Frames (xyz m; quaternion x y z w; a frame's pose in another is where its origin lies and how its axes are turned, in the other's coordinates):
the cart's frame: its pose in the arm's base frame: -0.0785 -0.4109 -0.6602 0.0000 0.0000 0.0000 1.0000
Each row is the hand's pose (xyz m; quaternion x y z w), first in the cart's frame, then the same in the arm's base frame.
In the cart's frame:
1: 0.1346 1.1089 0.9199 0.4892 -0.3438 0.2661 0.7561
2: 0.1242 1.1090 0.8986 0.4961 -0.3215 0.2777 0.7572
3: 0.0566 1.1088 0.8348 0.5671 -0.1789 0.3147 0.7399
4: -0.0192 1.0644 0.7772 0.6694 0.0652 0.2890 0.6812
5: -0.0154 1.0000 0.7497 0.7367 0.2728 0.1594 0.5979
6: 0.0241 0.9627 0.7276 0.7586 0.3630 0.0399 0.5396
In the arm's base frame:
1: 0.0561 0.6980 0.2597 0.4892 -0.3438 0.2661 0.7561
2: 0.0457 0.6981 0.2384 0.4961 -0.3215 0.2777 0.7572
3: -0.0219 0.6979 0.1746 0.5671 -0.1789 0.3147 0.7399
4: -0.0977 0.6535 0.1170 0.6694 0.0652 0.2890 0.6812
5: -0.0939 0.5891 0.0895 0.7367 0.2728 0.1594 0.5979
6: -0.0544 0.5518 0.0674 0.7586 0.3630 0.0399 0.5396

